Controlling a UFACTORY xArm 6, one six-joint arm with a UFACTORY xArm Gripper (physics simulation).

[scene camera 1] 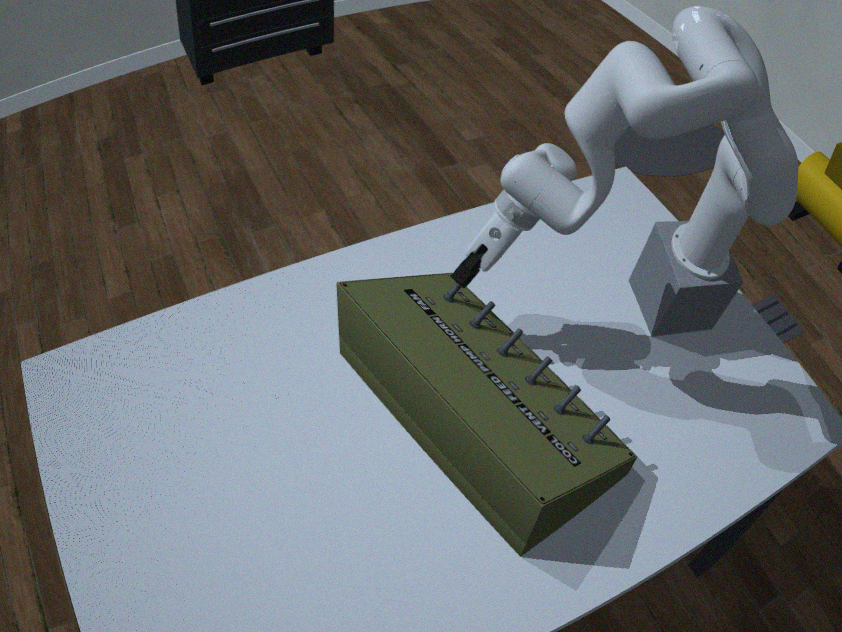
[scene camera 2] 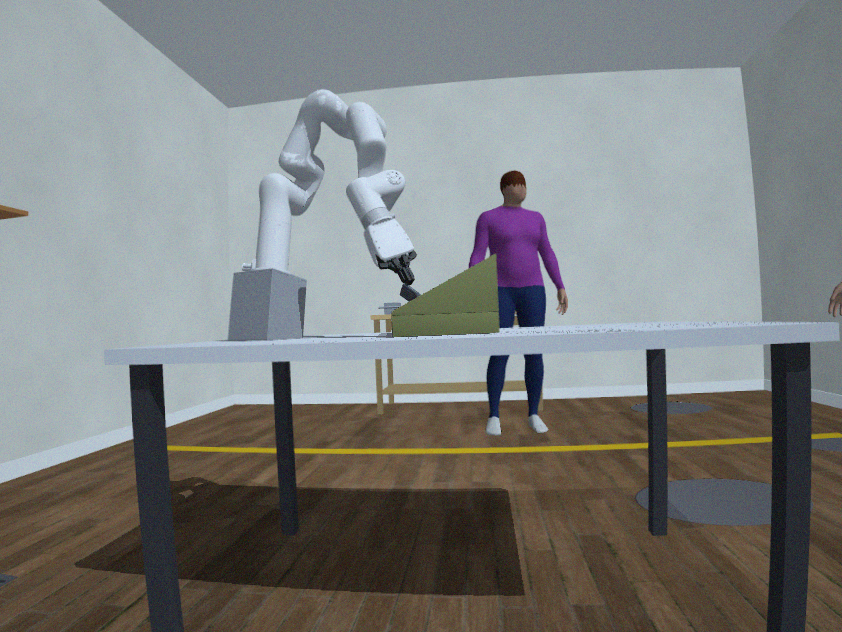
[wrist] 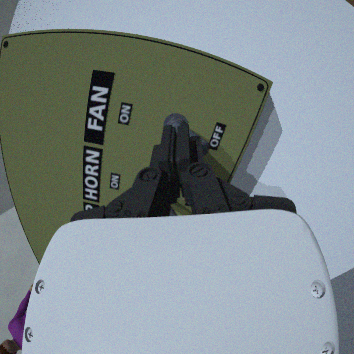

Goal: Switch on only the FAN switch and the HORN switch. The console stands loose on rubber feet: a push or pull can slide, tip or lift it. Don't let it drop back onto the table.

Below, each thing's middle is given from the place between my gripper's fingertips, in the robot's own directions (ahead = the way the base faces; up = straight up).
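I look at the olive console [scene camera 1: 519,444], and I find it 8 cm ahead of my hand, 18 cm to the left of it and 5 cm below it.
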